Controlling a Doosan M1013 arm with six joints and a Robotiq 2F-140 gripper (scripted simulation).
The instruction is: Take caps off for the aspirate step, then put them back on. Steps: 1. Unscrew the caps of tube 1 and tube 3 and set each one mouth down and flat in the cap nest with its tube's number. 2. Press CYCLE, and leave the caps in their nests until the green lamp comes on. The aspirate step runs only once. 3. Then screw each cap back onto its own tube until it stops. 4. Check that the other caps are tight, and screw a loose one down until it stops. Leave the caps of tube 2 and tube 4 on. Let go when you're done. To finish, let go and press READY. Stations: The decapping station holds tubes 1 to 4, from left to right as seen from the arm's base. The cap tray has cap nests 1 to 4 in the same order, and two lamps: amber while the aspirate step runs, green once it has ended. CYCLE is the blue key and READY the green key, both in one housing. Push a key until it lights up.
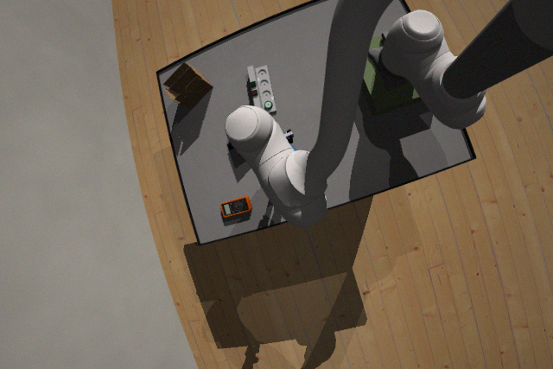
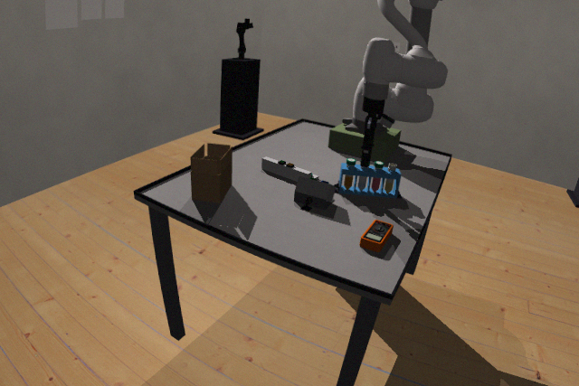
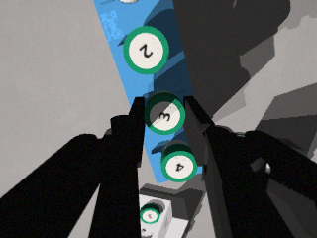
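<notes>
Now: the cap 2 2 cm behind my hand, 5 cm to the left of it and 3 cm below it. Also, from my hand: key housing (16 cm ahead, 12 cm to the right, 9 cm below); green key (14 cm ahead, 14 cm to the right, 8 cm below); blue key (14 cm ahead, 10 cm to the right, 8 cm below).
</notes>
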